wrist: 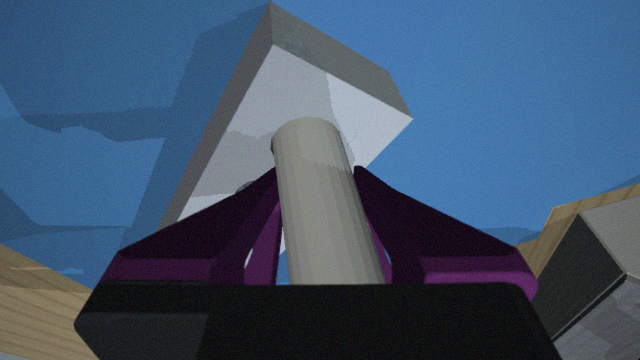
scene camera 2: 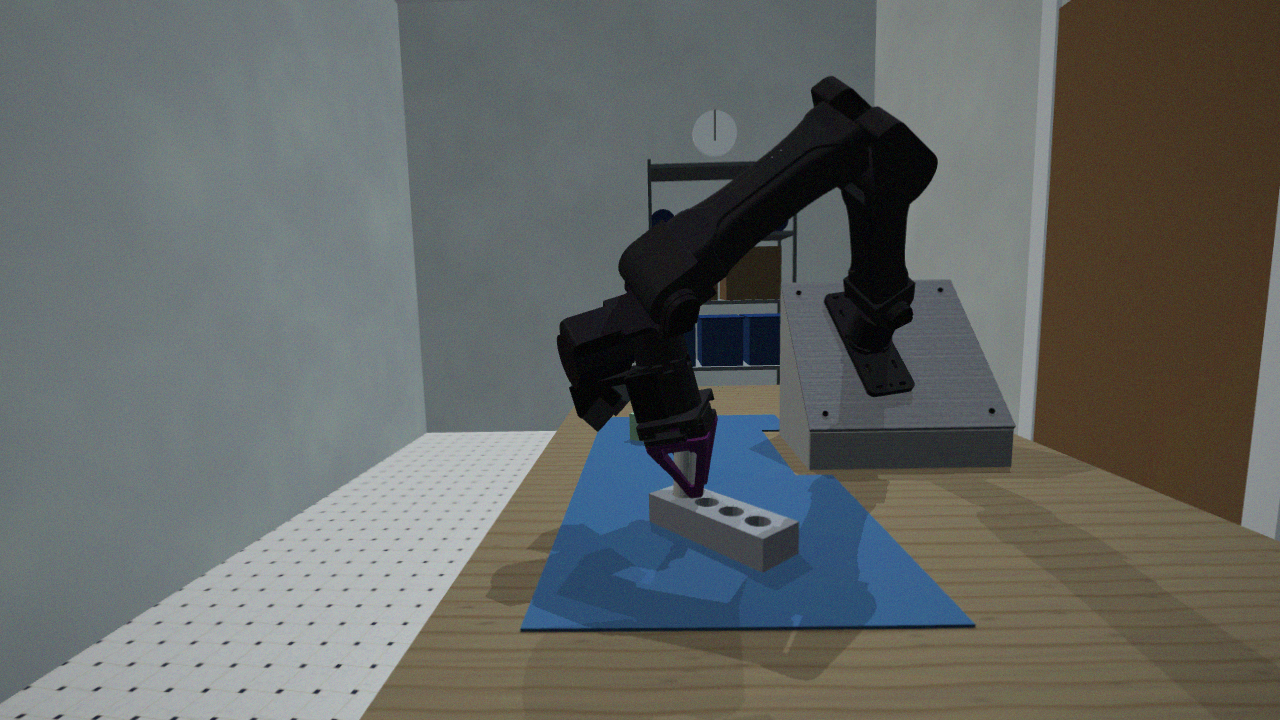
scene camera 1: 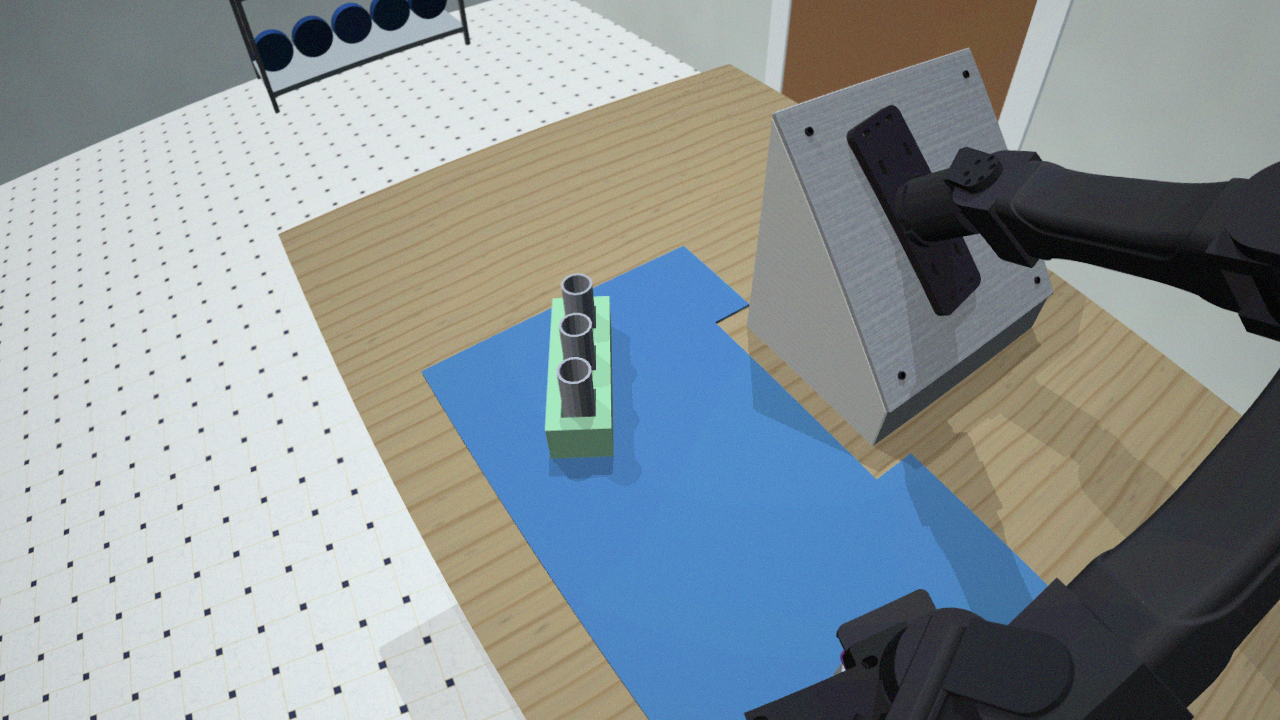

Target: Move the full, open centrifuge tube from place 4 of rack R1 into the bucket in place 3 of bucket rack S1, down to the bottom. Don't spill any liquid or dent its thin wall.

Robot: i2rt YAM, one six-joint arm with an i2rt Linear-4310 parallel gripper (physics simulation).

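Places are measured from the arm's base along level axes (x ahead, y left, z up), in centimetres.
Pixels of known places: gripper, fingertip midpoint: (wrist: pixel 318 179) (scene camera 2: pixel 698 490); arm's base, link origin: (scene camera 2: pixel 865 341) (scene camera 1: pixel 914 212).
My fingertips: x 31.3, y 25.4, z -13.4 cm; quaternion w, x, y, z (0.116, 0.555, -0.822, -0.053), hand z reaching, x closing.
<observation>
Ahead of a thing's pixels: the offset from my fingertips to its top centre. Level surfaces: height alone.
The pale grey centrifuge tube @(dx +1.5, dy -0.3, dz +5.9 cm) (scene camera 2: pixel 684 463) (wrist: pixel 325 215) stands at the end hole of the light grey rack R1 @(dx -1.4, dy +3.9, dz -0.3 cm) (scene camera 2: pixel 707 534) (wrist: pixel 285 85). It looks seated in the rack; its lower end and its liquid are hidden. My gripper (scene camera 2: pixel 694 489) (wrist: pixel 318 179) is shut on the tube, one purple fingertip against each side, low above the rack top. In scene camera 1 the fingertips are hidden. The green bucket rack S1 @(dx -2.0, dy -40.7, dz +1.0 cm) (scene camera 1: pixel 580 444) (scene camera 2: pixel 634 428) holds three open dark grey buckets @(dx +1.4, dy -36.4, dz +5.7 cm) (scene camera 1: pixel 577 394) @(dx -2.0, dy -40.7, dz +5.7 cm) (scene camera 1: pixel 578 344) @(dx -5.4, dy -45.1, dz +5.7 cm) (scene camera 1: pixel 578 304) in a row. Which place is number 3 cannot be told.
R1 has three empty holes beside the tube in scene camera 2. Both racks stand on the blue mat @(dz -3.6 cm) (scene camera 1: pixel 716 537) (scene camera 2: pixel 608 613) on the wooden table @(dz -3.9 cm) (scene camera 1: pixel 447 214) (scene camera 2: pixel 1029 626). The sloped metal arm mount (scene camera 1: pixel 805 268) (scene camera 2: pixel 913 447) stands beside the mat.
</observation>
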